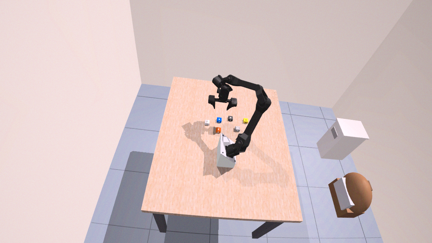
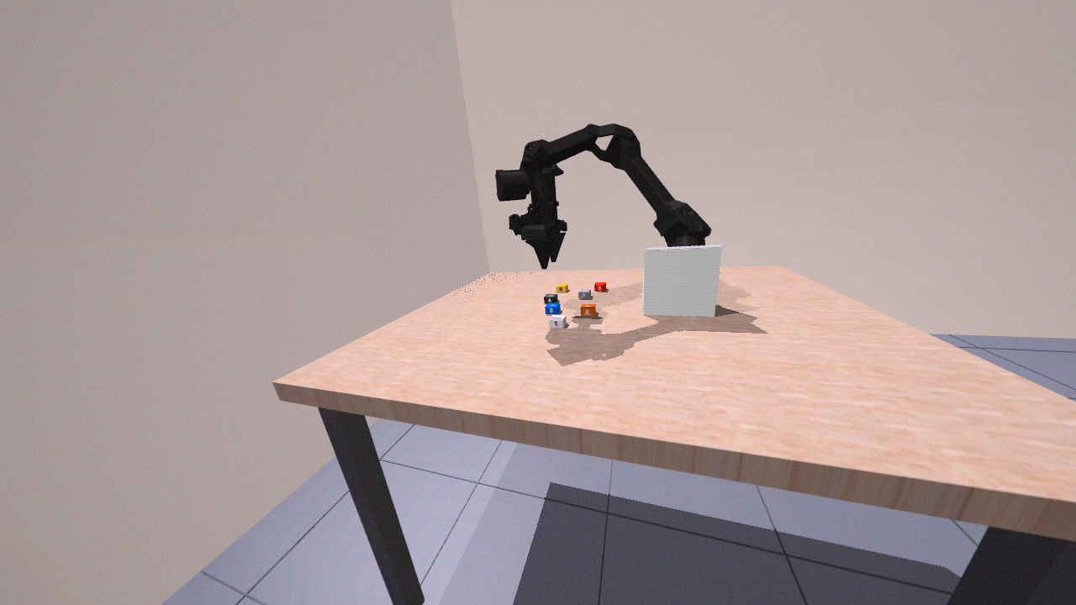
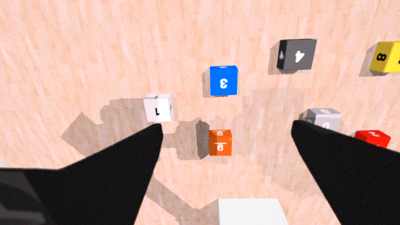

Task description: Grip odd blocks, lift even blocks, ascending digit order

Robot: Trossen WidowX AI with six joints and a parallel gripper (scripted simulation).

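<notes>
The grey block 0 lies 130 mm to the right of my gripper tip, 110 mm below it and 80 mm behind it. Round my gripper tip: blue block 3: 110 mm below, 10 mm to the right; then orange block: 110 mm below, 90 mm behind, 10 mm to the left; then white block 1: 110 mm below, 80 mm to the left, 20 mm behind.
</notes>
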